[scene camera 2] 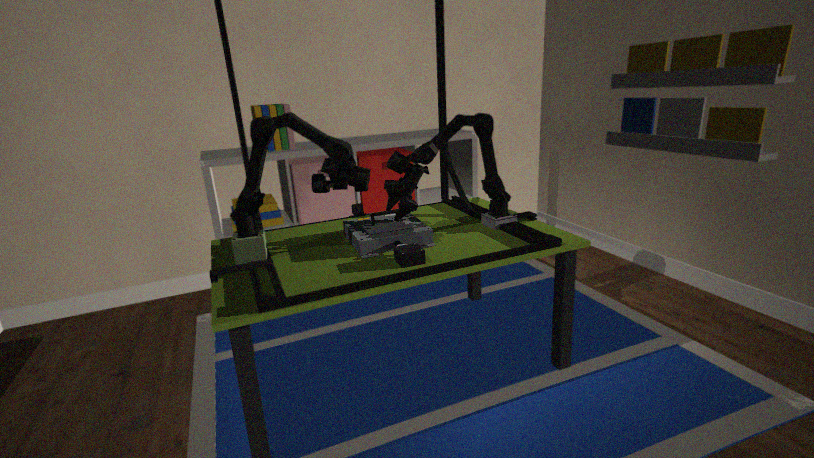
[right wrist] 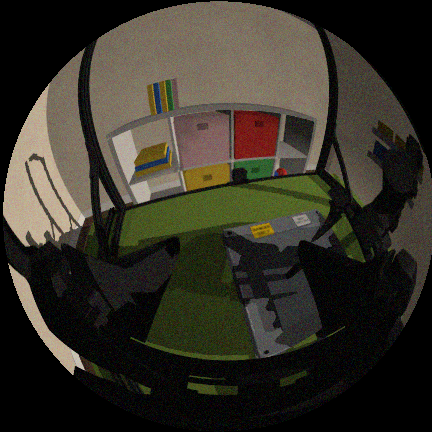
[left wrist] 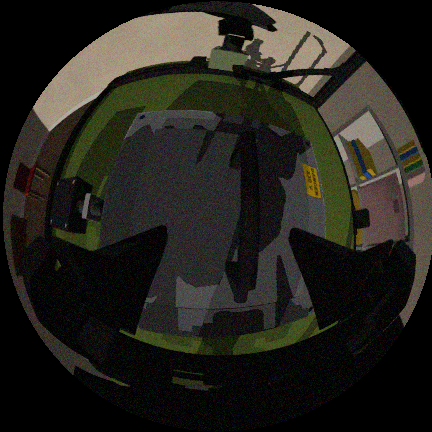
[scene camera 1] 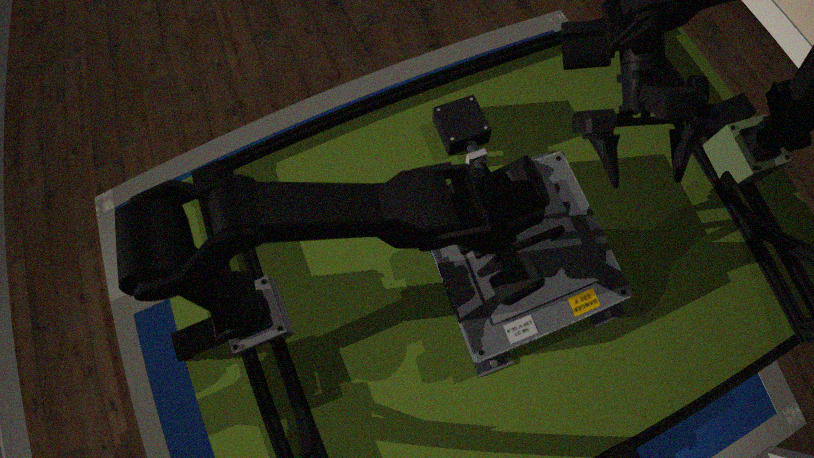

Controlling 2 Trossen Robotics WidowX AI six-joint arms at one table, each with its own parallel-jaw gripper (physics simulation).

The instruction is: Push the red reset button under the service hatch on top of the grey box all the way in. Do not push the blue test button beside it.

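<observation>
The grey box (scene camera 1: 552,320) (scene camera 2: 370,246) (left wrist: 175,118) (right wrist: 257,320) lies on the green table. Its service hatch (left wrist: 200,200) (right wrist: 297,310) appears to cover the middle of the top. The hatch's black bar handle (scene camera 1: 540,236) (left wrist: 250,210) runs across it. The red reset button and blue test button do not show in any view. My left gripper (scene camera 1: 506,250) (scene camera 2: 393,214) (left wrist: 230,233) is open low over the hatch, its fingers on either side of the handle's near end; contact cannot be told. My right gripper (scene camera 1: 647,182) (right wrist: 241,245) is open and empty, above and beside the box.
A small black box (scene camera 1: 461,124) (scene camera 2: 409,254) (left wrist: 72,205) is joined to the grey box's side by a white-ringed fitting. Black rails and posts border the green table (scene camera 1: 421,421) (scene camera 2: 318,279). A shelf unit (scene camera 2: 341,145) stands behind. Arm shadows darken the hatch.
</observation>
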